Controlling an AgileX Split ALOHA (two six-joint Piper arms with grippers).
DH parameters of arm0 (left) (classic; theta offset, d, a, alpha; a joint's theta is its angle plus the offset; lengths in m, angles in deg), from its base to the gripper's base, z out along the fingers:
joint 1: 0 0.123 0 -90
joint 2: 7.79 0 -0.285 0
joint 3: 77.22 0 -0.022 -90
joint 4: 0 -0.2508 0 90
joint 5: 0 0 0.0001 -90
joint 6: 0 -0.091 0 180
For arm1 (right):
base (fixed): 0 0 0 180
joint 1: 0 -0.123 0 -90
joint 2: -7.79 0 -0.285 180
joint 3: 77.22 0 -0.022 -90
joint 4: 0 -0.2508 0 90
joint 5: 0 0 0.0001 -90
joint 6: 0 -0.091 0 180
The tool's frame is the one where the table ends.
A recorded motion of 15 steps. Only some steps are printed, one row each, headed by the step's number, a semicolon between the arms.
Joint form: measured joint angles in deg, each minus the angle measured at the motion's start. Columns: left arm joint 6, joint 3, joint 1, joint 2, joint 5, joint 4; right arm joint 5, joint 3, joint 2, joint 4, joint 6, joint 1.
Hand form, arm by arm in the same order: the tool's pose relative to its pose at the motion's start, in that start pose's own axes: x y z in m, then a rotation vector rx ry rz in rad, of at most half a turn. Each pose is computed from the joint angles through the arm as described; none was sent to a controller.
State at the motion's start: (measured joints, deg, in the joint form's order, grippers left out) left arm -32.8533 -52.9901 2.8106 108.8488 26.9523 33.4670; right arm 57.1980 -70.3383 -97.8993 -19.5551 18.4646 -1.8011
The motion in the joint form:
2: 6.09 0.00 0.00 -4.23 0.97 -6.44; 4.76 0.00 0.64 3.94 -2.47 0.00
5: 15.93 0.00 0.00 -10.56 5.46 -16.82; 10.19 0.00 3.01 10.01 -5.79 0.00
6: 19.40 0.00 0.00 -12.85 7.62 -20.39; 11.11 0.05 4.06 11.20 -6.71 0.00
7: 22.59 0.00 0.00 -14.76 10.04 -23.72; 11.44 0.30 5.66 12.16 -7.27 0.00
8: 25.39 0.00 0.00 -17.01 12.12 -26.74; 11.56 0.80 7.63 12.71 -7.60 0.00
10: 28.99 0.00 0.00 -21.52 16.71 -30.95; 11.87 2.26 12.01 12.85 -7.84 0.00
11: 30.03 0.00 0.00 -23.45 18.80 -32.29; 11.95 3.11 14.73 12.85 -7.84 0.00
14: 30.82 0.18 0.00 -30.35 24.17 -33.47; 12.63 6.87 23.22 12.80 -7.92 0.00
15: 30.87 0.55 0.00 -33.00 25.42 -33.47; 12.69 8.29 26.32 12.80 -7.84 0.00
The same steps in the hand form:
2: -0.0032 -0.0022 -0.0224 -0.0396 -0.0314 0.0106; 0.0092 -0.0017 -0.0042 0.0336 0.0862 0.0053
5: -0.0008 -0.0054 -0.0560 -0.1001 -0.0338 0.0151; 0.0212 -0.0038 -0.0193 0.1091 0.1617 0.0078
6: 0.0016 -0.0062 -0.0682 -0.1252 -0.0283 0.0114; 0.0240 -0.0033 -0.0253 0.1276 0.1641 0.0122
7: 0.0049 -0.0065 -0.0784 -0.1513 -0.0135 0.0054; 0.0273 -0.0019 -0.0334 0.1453 0.1499 0.0104
8: 0.0078 -0.0070 -0.0903 -0.1793 -0.0121 0.0012; 0.0315 0.0004 -0.0424 0.1574 0.1286 0.0073
10: 0.0152 -0.0093 -0.1139 -0.2227 -0.0066 -0.0031; 0.0428 0.0069 -0.0599 0.1658 0.0845 0.0009
11: 0.0190 -0.0106 -0.1238 -0.2382 -0.0029 -0.0043; 0.0500 0.0110 -0.0704 0.1700 0.0542 -0.0054
14: 0.0326 -0.0182 -0.1566 -0.2538 -0.0256 -0.0009; 0.0786 0.0224 -0.0956 0.1782 -0.0148 -0.0189
15: 0.0386 -0.0213 -0.1674 -0.2544 -0.0436 0.0005; 0.0895 0.0261 -0.1034 0.1820 -0.0421 -0.0259

